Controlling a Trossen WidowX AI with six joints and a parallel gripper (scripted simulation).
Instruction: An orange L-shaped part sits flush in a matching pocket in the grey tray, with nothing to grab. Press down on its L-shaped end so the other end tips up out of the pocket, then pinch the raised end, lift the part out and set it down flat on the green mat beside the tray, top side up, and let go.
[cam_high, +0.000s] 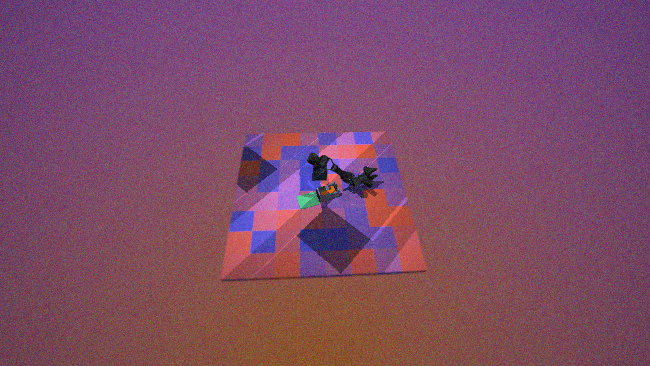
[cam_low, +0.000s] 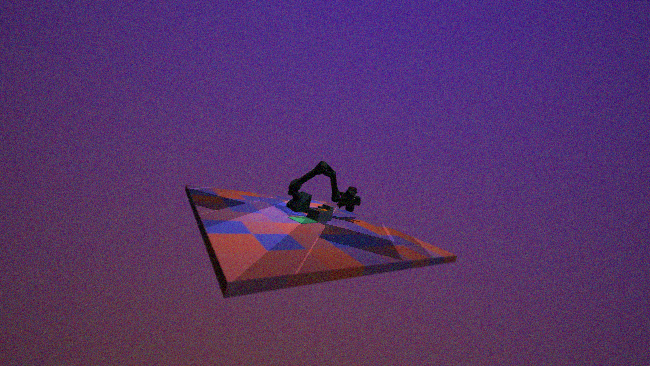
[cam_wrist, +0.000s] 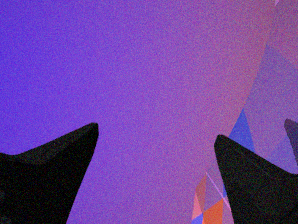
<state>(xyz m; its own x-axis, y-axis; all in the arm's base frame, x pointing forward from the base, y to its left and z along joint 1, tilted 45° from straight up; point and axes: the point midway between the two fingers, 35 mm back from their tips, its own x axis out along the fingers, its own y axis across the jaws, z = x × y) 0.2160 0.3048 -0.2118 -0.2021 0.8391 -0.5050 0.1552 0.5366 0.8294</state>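
Now: the orange L-shaped part 40 mm ahead of my gripper tip, 360 mm to the right of it and 120 mm below it. The rest, counted from my gripper tip: green mat 70 mm ahead, 520 mm to the right, 180 mm below.
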